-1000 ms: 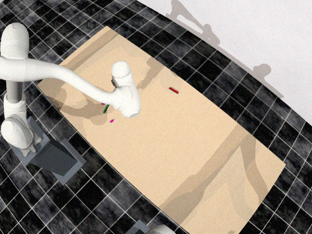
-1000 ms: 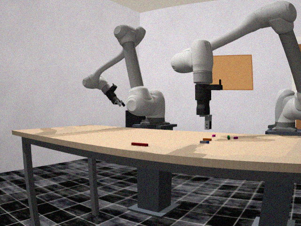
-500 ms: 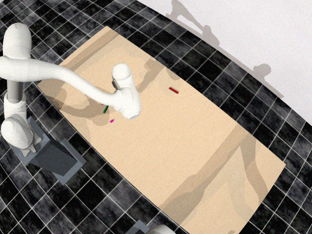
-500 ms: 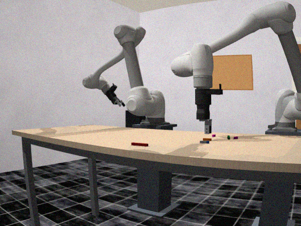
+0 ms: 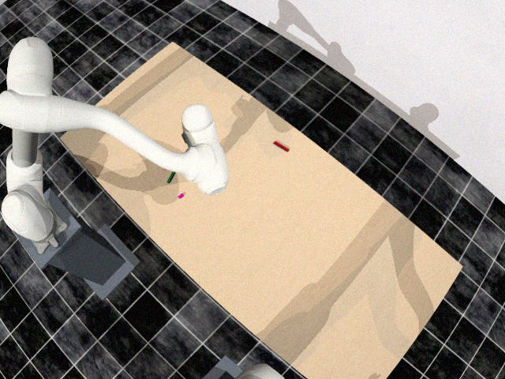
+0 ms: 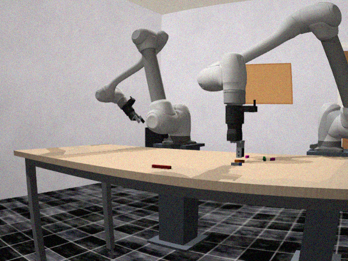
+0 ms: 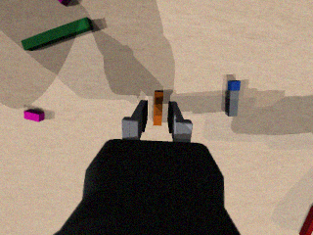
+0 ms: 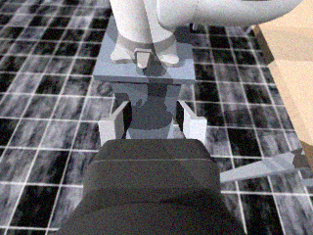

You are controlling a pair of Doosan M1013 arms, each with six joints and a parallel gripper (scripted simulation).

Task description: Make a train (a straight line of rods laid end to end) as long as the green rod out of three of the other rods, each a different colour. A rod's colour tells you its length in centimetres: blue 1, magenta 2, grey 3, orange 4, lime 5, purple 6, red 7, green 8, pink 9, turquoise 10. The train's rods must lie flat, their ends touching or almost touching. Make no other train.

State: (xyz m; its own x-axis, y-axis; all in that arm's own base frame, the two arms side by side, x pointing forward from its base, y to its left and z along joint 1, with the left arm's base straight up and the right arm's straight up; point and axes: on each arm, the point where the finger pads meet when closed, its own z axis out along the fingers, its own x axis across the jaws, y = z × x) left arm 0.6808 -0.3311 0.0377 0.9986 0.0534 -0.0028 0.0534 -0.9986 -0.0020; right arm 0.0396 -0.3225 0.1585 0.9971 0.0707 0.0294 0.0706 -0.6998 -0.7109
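The orange rod is 3 cm below my left hand. The rest, counted from my left hand: blue rod 8 cm ahead, 4 cm to the left, 3 cm below; then grey rod 8 cm ahead, 3 cm below, 2 cm to the left; then green rod 12 cm behind, 6 cm to the left, 3 cm below.
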